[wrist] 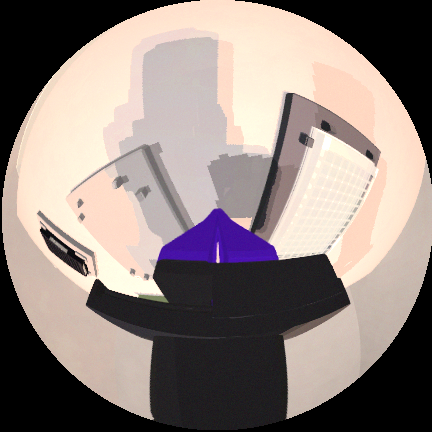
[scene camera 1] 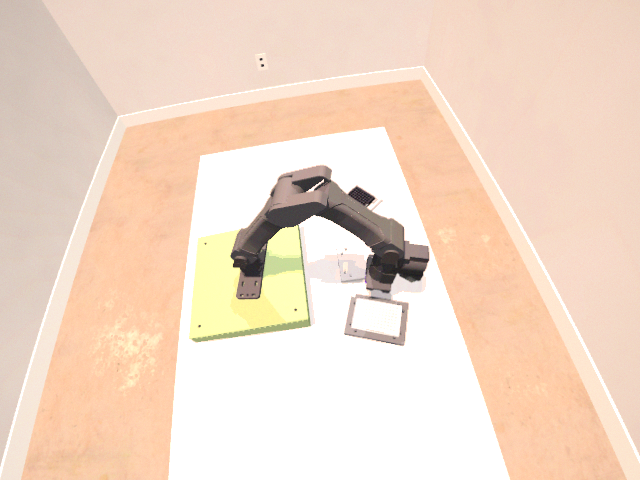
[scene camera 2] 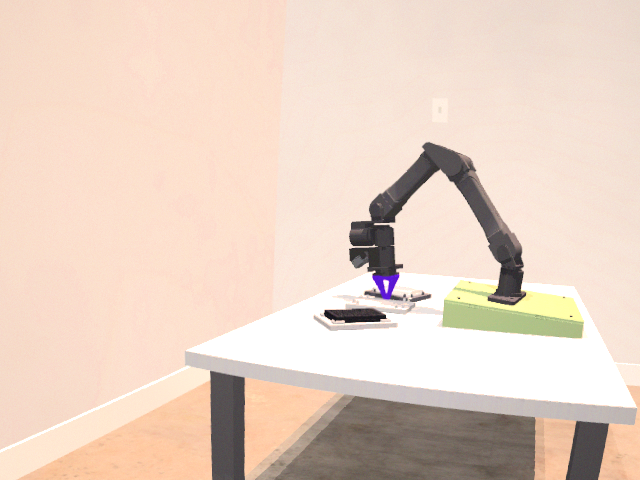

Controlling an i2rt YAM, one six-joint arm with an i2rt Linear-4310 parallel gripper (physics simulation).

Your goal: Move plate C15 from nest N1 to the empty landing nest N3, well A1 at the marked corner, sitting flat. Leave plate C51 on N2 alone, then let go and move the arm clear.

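Note:
A white well plate (scene camera 1: pixel 377 317) (wrist: pixel 325 195) sits on a dark nest (scene camera 1: pixel 349 329) (scene camera 2: pixel 421 297) (wrist: pixel 292 165). An empty light nest (scene camera 1: pixel 356 273) (scene camera 2: pixel 398 306) (wrist: pixel 110 215) with small corner posts lies in the middle. A black well plate (scene camera 1: pixel 361 195) (scene camera 2: pixel 355 314) (wrist: pixel 62 252) sits on a white nest (scene camera 1: pixel 374 204) (scene camera 2: pixel 356 324) on its other side. I cannot read the plate or nest labels, nor make out the marked corner. My gripper (scene camera 2: pixel 386 297) (wrist: pixel 217 214) is shut and empty, low over the gap between the dark nest and the empty nest; the arm hides its fingers in scene camera 1.
The arm stands on a yellow-green base block (scene camera 1: pixel 217 289) (scene camera 2: pixel 511 324) beside the nests, on a white table (scene camera 1: pixel 310 413) (scene camera 2: pixel 310 351). The arm's upper links arch above the area between the block and the nests.

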